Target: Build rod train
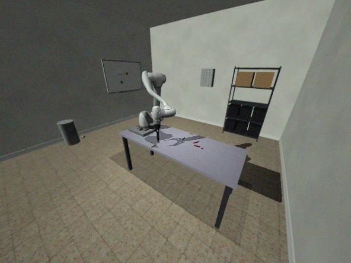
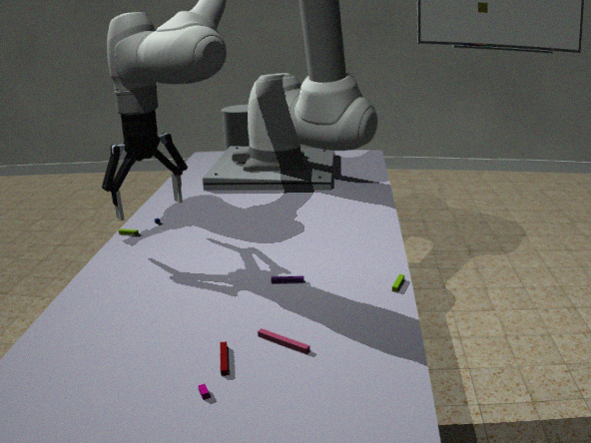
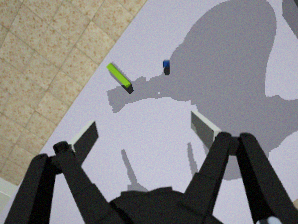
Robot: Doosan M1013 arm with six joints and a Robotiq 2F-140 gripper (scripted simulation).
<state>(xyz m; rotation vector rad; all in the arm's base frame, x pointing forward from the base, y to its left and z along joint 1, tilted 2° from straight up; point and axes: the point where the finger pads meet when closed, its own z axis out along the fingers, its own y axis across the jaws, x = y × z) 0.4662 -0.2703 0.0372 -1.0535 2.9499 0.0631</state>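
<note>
My hand is 90 mm past the blue rod, 10 mm to the left of it and 80 mm above it. Round my hand: red rod (450 mm ahead, 210 mm to the left, 80 mm below); then purple rod (220 mm ahead, 310 mm to the left, 80 mm below); then pink rod (410 mm ahead, 300 mm to the left, 80 mm below).
</note>
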